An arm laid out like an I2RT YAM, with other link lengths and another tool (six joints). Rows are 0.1 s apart.
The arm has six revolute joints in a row. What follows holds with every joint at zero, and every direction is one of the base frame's.
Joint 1 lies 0.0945 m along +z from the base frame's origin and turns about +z.
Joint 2 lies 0.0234 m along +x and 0.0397 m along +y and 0.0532 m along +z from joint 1 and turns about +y.
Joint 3 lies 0.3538 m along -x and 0.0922 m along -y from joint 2 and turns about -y.
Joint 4 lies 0.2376 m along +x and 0.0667 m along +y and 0.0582 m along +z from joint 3 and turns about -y.
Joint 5 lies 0.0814 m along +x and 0.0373 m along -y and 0.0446 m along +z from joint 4 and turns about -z.
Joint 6 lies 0.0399 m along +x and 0.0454 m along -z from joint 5 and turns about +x.
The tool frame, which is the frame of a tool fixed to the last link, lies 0.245 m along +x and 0.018 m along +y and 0.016 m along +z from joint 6; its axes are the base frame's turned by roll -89.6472, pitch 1.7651 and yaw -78.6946 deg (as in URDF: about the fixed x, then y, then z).
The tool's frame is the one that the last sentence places.
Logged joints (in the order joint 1, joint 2, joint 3, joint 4, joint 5, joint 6), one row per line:
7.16, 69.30, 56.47, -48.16, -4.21, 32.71
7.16, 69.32, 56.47, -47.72, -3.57, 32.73
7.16, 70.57, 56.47, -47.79, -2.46, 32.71
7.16, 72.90, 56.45, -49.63, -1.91, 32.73
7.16, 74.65, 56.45, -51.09, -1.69, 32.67
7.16, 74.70, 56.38, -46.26, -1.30, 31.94
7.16, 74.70, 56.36, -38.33, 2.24, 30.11
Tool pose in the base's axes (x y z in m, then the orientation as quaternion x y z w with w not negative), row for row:
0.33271, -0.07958, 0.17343, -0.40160, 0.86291, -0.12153, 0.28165
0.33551, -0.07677, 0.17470, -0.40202, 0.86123, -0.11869, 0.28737
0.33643, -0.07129, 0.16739, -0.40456, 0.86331, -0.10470, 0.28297
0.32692, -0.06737, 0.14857, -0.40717, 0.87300, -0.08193, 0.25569
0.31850, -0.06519, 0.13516, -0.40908, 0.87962, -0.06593, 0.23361
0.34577, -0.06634, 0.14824, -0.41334, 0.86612, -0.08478, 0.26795
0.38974, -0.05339, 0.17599, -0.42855, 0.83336, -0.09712, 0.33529
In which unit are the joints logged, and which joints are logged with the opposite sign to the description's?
The joints are logged in degrees. Opposite sign: joint 1, joint 5.
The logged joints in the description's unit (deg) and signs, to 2 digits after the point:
-7.16, 69.30, 56.47, -48.16, 4.21, 32.71
-7.16, 69.32, 56.47, -47.72, 3.57, 32.73
-7.16, 70.57, 56.47, -47.79, 2.46, 32.71
-7.16, 72.90, 56.45, -49.63, 1.91, 32.73
-7.16, 74.65, 56.45, -51.09, 1.69, 32.67
-7.16, 74.70, 56.38, -46.26, 1.30, 31.94
-7.16, 74.70, 56.36, -38.33, -2.24, 30.11

